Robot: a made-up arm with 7 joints.
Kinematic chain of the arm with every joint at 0, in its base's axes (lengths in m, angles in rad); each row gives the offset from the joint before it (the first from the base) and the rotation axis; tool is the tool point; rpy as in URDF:
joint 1: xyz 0.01 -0.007 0.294 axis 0 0.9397 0.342
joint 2: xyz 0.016 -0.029 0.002 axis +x
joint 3: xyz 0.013 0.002 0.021 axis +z
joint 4: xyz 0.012 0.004 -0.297 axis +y
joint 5: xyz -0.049 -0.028 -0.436 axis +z
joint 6: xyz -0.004 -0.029 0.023 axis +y
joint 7: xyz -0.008 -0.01 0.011 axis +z
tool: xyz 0.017 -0.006 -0.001 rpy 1.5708 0 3.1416
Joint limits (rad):
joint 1: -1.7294..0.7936
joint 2: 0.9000..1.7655
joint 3: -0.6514..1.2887
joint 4: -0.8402..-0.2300
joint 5: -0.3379..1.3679
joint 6: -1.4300..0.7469
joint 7: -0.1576..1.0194
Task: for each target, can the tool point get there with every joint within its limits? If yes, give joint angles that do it. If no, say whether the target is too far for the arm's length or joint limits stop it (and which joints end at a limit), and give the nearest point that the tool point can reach.
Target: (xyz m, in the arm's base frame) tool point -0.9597 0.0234 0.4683
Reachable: no: too far | nearest point -0.4146 0.4012 -0.0214 | short by 0.824 m
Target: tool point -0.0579 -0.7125 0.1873
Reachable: no: joint limits stop it (at a limit: joint 1, joint 2, joint 3, joint 4, joint 7) | nearest point 0.5322 -0.0519 0.6332 | short by 0.992 m
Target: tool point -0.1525 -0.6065 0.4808
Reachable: no: joint limits stop it (at a limit: joint 1, joint 2, joint 3, joint 4, joint 5, joint 7) | nearest point 0.5267 -0.0499 0.6403 | short by 0.892 m
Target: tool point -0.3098 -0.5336 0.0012
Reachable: no: joint limits stop it (at a limit: joint 1, joint 2, joint 3, joint 4, joint 7) | nearest point -0.2471 0.2558 -0.2178 | short by 0.822 m
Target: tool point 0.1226 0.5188 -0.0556
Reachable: yes | joints 0.4123 1.0229 0.3050 -0.7474 0.7517 0.5399 0.5083
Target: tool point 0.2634 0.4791 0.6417
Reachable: yes | joints -1.2802 1.5273 0.4886 -0.5856 0.1525 -0.9617 0.4736
